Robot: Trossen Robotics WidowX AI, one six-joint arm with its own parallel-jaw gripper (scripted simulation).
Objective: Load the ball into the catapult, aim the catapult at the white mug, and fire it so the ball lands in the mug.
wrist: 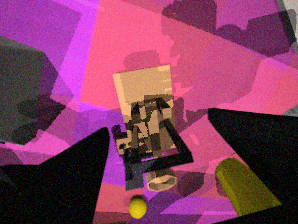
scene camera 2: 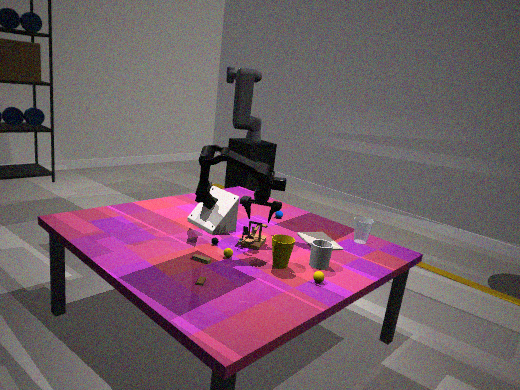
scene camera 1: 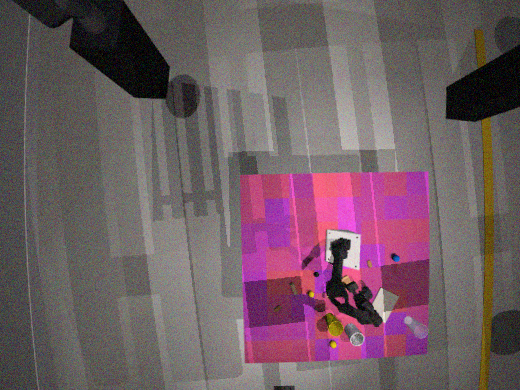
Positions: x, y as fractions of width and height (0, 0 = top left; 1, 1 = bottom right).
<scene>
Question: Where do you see a wooden catapult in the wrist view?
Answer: At 0.49, 0.43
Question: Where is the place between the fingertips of my gripper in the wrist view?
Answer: At 0.54, 0.55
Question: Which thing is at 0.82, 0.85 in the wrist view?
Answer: A yellow cup.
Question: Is my gripper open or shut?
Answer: Open.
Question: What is my gripper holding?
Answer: Nothing.
</scene>
